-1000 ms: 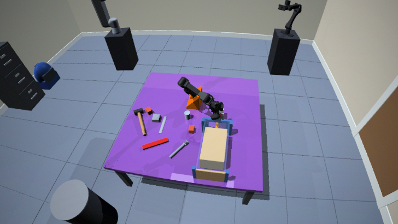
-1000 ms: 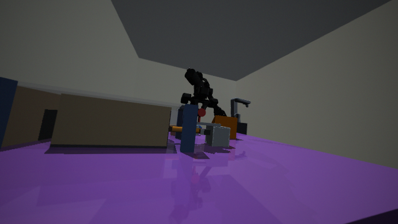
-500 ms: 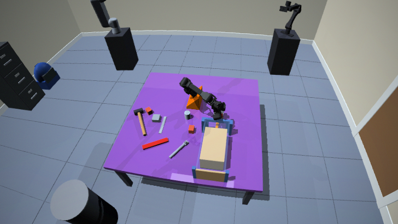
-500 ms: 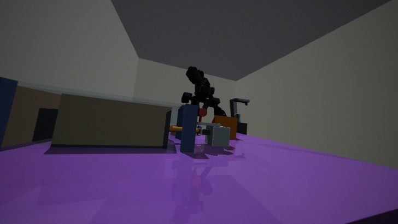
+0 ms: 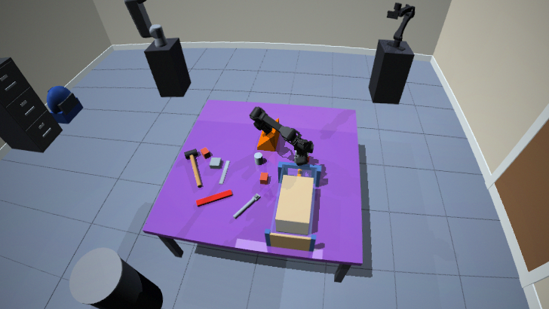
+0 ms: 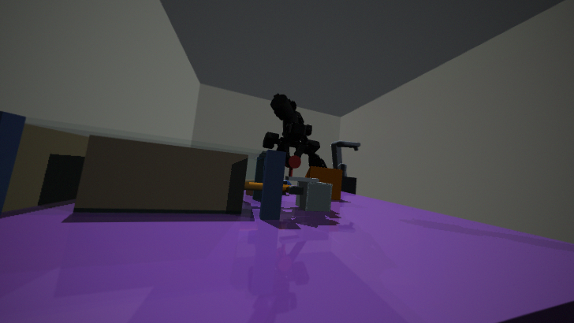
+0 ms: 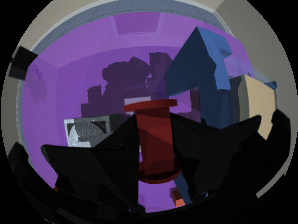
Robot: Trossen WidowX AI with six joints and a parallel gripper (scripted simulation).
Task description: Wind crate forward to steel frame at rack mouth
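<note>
My gripper tip is now 4 cm past the winch handle, 3 cm above it and 2 cm to the left of it. Also, from my gripper tip: grey bar: 55 cm to the right, 13 cm below, 2 cm ahead; grey winch: 12 cm behind, 10 cm below, 4 cm to the right; red knob: 2 cm to the right.
</note>
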